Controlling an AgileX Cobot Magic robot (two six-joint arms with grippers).
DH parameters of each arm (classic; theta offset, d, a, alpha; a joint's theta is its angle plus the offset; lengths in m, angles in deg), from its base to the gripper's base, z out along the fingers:
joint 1: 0 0.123 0 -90
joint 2: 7.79 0 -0.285 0
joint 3: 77.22 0 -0.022 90
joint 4: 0 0.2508 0 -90
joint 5: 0 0 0.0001 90
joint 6: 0 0.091 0 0
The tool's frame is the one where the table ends.
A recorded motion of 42 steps. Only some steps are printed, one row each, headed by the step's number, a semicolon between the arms.
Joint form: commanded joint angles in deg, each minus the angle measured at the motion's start. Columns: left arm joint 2, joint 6, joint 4, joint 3, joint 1, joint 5; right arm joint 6, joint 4, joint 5, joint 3, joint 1, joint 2.
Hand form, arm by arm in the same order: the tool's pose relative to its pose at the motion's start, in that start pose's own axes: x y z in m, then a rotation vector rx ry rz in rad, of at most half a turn. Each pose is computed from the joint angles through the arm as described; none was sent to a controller.
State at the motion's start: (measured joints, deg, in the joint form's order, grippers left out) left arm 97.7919 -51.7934 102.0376 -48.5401 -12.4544 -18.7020; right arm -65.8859 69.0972 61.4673 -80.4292 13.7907 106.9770
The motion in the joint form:
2: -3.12 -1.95 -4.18 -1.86 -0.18 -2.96; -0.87 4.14 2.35 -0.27 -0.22 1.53
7: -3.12 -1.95 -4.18 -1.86 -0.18 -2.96; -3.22 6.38 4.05 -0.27 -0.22 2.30
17: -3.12 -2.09 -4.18 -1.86 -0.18 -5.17; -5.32 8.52 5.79 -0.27 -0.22 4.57
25: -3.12 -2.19 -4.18 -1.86 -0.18 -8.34; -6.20 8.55 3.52 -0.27 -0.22 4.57
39: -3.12 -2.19 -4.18 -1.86 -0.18 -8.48; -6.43 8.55 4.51 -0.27 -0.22 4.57
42: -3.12 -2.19 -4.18 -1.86 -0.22 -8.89; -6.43 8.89 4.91 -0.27 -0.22 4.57
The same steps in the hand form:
2: -0.0224 0.0092 -0.0166 -0.0327 -0.1073 -0.0708; -0.0002 -0.0029 0.0043 -0.0632 -0.0327 0.0382
7: -0.0224 0.0092 -0.0166 -0.0327 -0.1073 -0.0708; 0.0003 -0.0032 0.0070 -0.1047 -0.0490 0.0254
17: -0.0247 0.0066 -0.0168 -0.0023 -0.1312 -0.0712; 0.0061 -0.0111 0.0155 -0.1486 -0.0531 0.0382
25: -0.0279 0.0027 -0.0174 0.0413 -0.1653 -0.0700; 0.0050 -0.0145 0.0159 -0.1105 -0.0664 0.0250
39: -0.0280 0.0026 -0.0174 0.0433 -0.1668 -0.0698; 0.0054 -0.0130 0.0158 -0.1269 -0.0616 0.0202
42: -0.0286 0.0019 -0.0174 0.0494 -0.1715 -0.0690; 0.0052 -0.0123 0.0156 -0.1352 -0.0645 0.0225

